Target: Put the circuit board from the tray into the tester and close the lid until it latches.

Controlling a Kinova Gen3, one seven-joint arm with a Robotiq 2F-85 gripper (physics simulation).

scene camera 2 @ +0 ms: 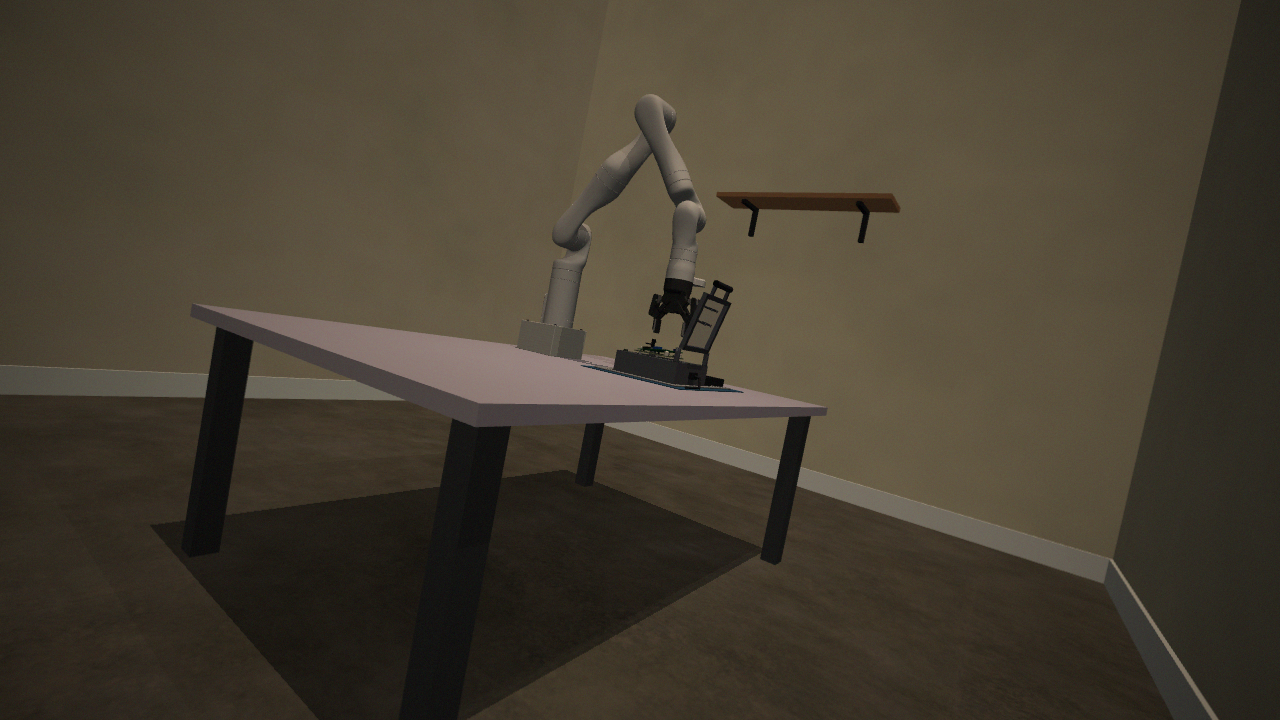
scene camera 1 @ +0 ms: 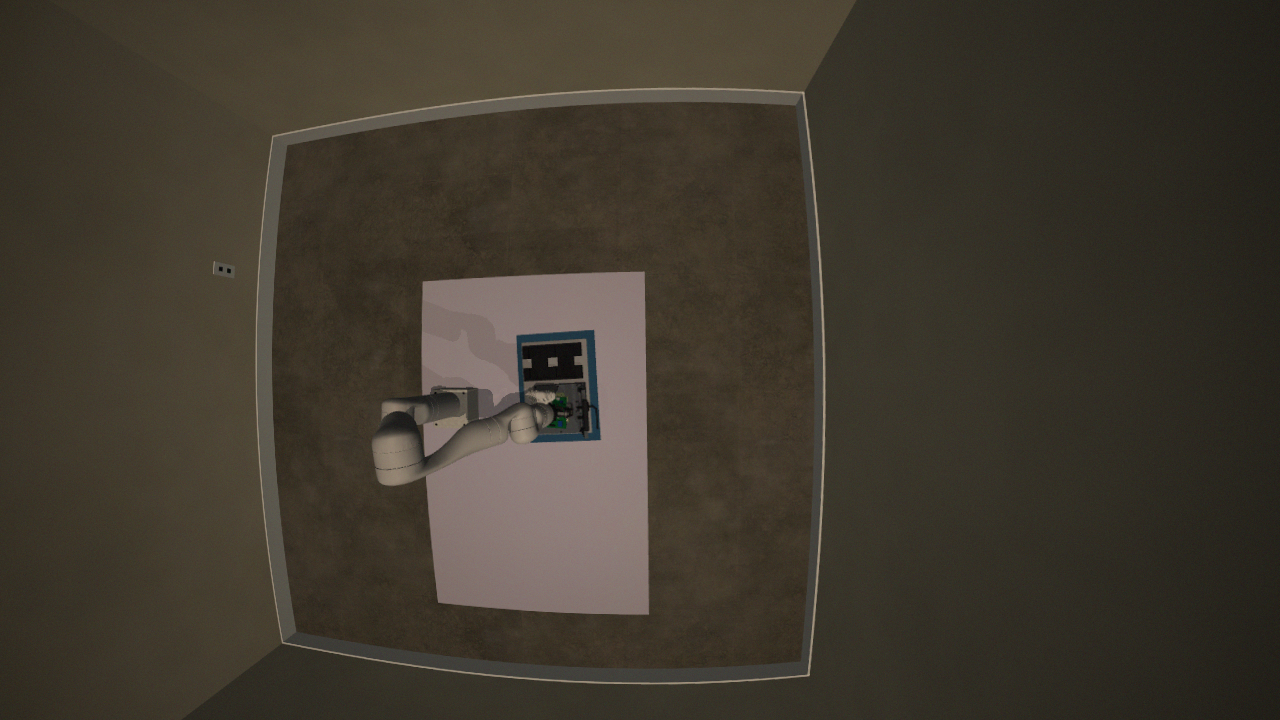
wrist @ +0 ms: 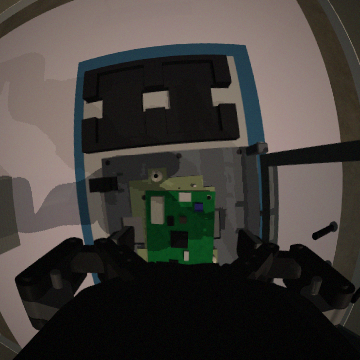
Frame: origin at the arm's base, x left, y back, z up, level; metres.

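Where they show: gripper, fingertip midpoint: (scene camera 2: 669, 335) (scene camera 1: 555, 408) (wrist: 185, 240); arm's base at its link origin: (scene camera 2: 557, 326) (scene camera 1: 449, 404).
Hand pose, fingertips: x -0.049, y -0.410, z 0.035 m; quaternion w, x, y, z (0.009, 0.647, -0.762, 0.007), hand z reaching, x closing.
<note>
Each offset is from my fingertips to the top centre of the thing. "spot": to the spot under its first point. Level surfaces: height alone.
The green circuit board {dz -0.033, dx -0.018, dy +0.009 m} (wrist: 180, 215) (scene camera 2: 656, 349) lies over the olive plate of the grey tester (wrist: 210, 165) (scene camera 2: 640, 364); whether it sits fully down cannot be told. Its lower edge is hidden by the gripper body in the wrist view. The tester's lid {spot: dz +0.032, dx +0.055, dy -0.097 m} (wrist: 310, 154) (scene camera 2: 718, 324) stands raised, leaning slightly outward. My gripper (wrist: 185, 240) (scene camera 2: 671, 331) is open and empty, above the board, with its fingers apart on either side of it in the wrist view. The black tray {spot: dz -0.105, dx +0.146, dy +0.070 m} (wrist: 120, 115) (scene camera 1: 538, 362) beside the tester holds no board.
A blue-bordered mat {dz -0.121 m} (wrist: 254, 117) (scene camera 1: 555, 334) lies under the tray and tester on the pale table {dz -0.123 m} (scene camera 1: 537, 537) (scene camera 2: 402, 367). The raised lid stands close beside the gripper. A black block {dz -0.016, dx +0.054, dy +0.079 m} (wrist: 103, 184) sits at the tester's left edge. A brown shelf (scene camera 2: 805, 201) is on the wall.
</note>
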